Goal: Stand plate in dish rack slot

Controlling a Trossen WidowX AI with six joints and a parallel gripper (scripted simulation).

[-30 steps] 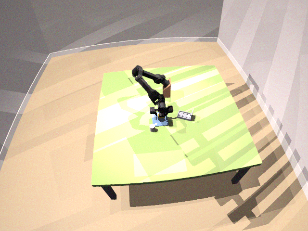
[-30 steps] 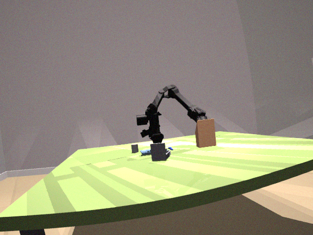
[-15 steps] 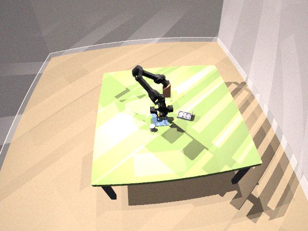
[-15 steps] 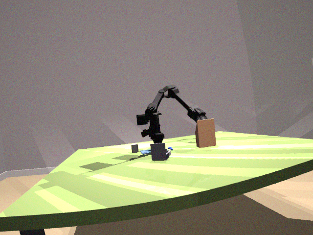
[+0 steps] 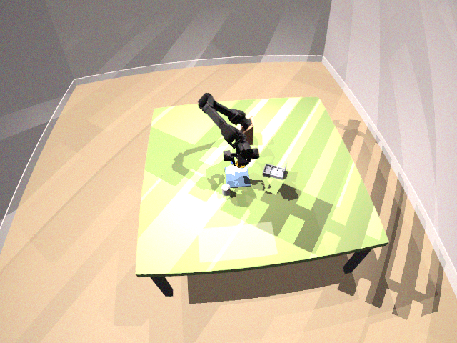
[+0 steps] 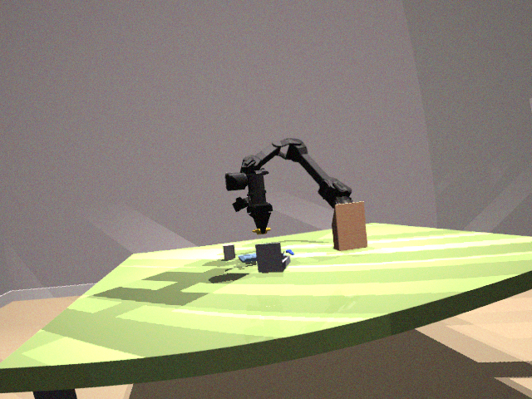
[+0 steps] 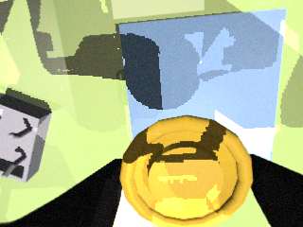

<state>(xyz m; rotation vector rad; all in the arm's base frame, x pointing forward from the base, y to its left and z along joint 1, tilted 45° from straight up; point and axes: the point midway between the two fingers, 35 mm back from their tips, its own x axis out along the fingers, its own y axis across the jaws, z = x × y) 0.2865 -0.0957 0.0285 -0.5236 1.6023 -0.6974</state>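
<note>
Now: gripper tip 1 cm short of the dish rack, 19 cm to the right of it and 6 cm above it. The rest, counted from my gripper tip: yellow plate (1 cm above); blue spoon (10 cm behind, 1 cm to the right, 8 cm below); light blue mat (1 cm ahead, 2 cm to the right, 8 cm below).
</note>
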